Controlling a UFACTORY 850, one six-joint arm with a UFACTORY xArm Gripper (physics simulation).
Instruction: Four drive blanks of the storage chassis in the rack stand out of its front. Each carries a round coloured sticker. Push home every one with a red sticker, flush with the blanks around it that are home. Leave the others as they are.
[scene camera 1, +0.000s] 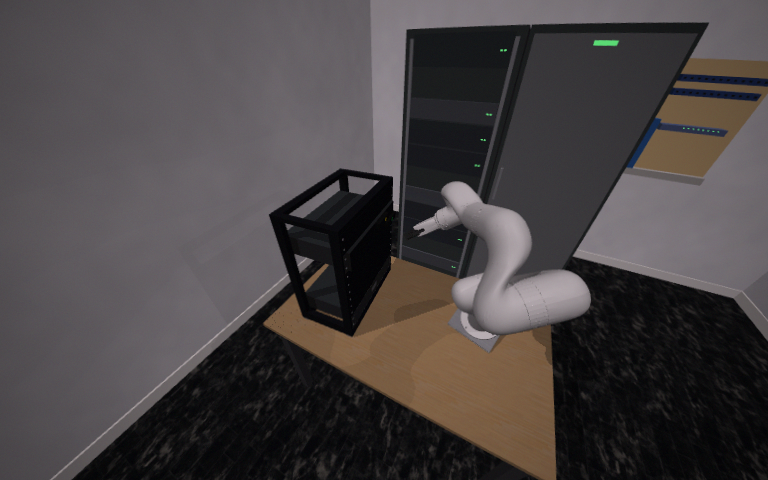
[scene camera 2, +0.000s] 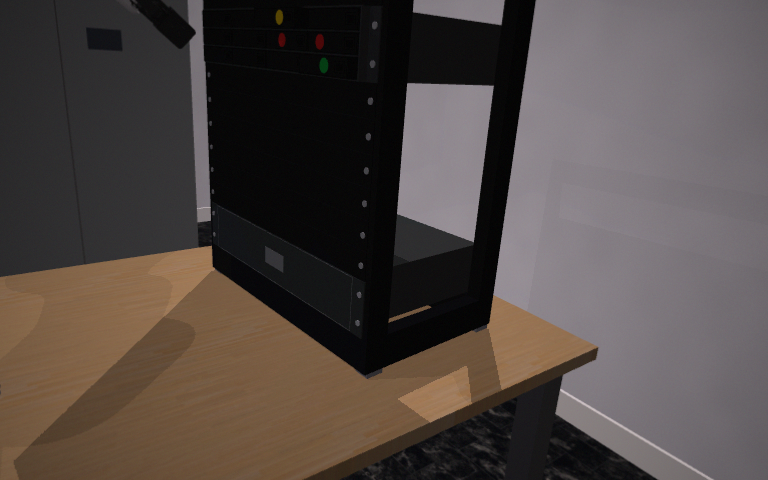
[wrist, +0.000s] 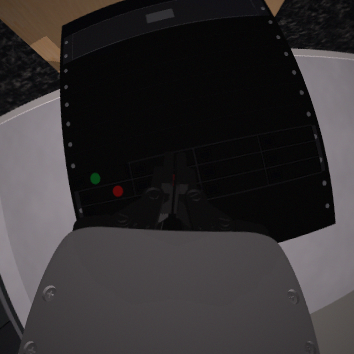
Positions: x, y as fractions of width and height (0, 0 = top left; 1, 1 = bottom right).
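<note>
Black rack visible (scene camera 2: 0.40, 0.24), (scene camera 1: 0.46, 0.48), (wrist: 0.64, 0.25).
</note>
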